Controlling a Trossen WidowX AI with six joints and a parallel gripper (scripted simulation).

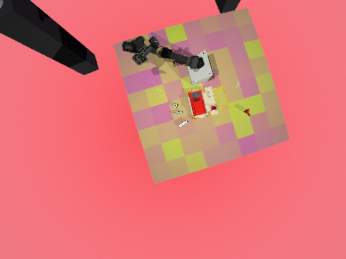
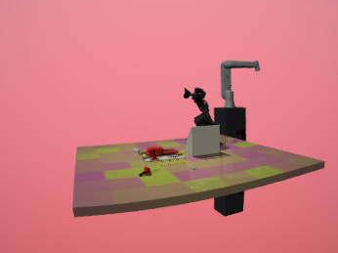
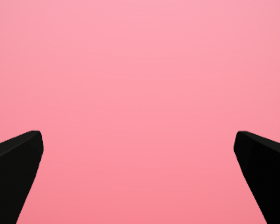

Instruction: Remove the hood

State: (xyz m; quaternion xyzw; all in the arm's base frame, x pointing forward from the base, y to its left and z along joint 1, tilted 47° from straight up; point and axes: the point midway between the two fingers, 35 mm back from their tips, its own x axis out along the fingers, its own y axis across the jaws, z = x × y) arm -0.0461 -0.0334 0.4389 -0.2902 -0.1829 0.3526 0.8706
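The red hood is 39 cm below my gripper tip, 36 cm ahead of it and 22 cm to the left of it.
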